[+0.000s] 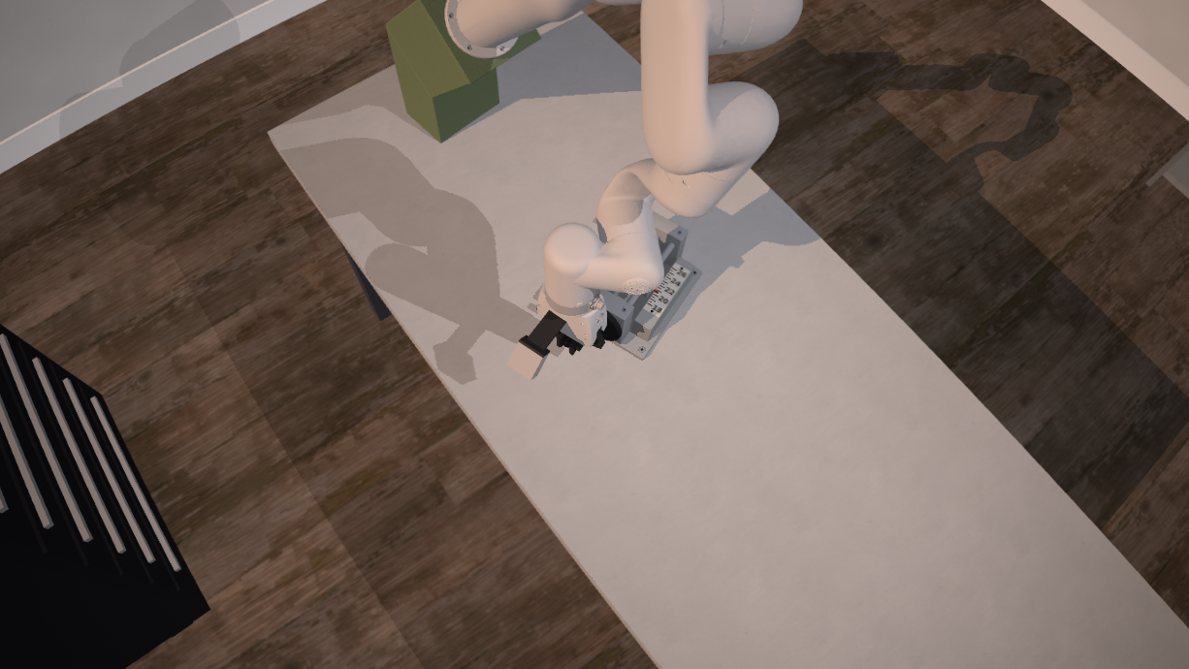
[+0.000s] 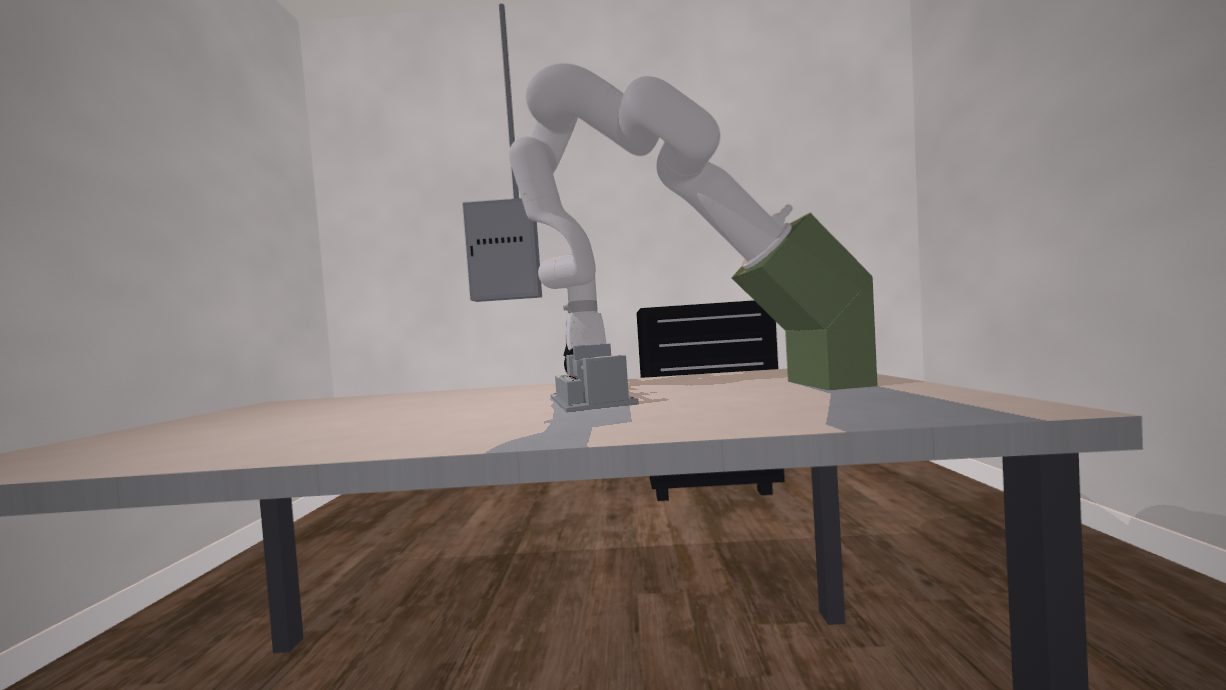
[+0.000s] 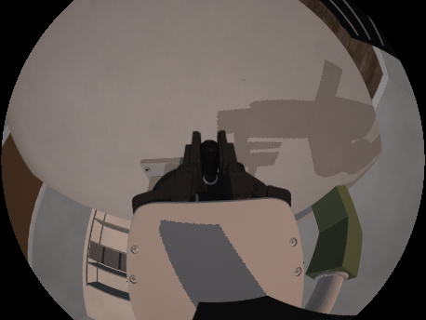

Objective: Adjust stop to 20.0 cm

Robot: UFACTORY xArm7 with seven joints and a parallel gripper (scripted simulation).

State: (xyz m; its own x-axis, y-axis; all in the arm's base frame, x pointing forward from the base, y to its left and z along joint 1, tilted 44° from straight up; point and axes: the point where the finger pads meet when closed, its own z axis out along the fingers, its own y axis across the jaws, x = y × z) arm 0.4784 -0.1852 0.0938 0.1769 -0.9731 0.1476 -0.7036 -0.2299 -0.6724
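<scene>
Right now the handwheel knob is 10 mm to the left of my hand. From my hand the other things lie so: black handwheel: 20 mm to the left; then grey stop block: 150 mm to the left, 40 mm above.
</scene>
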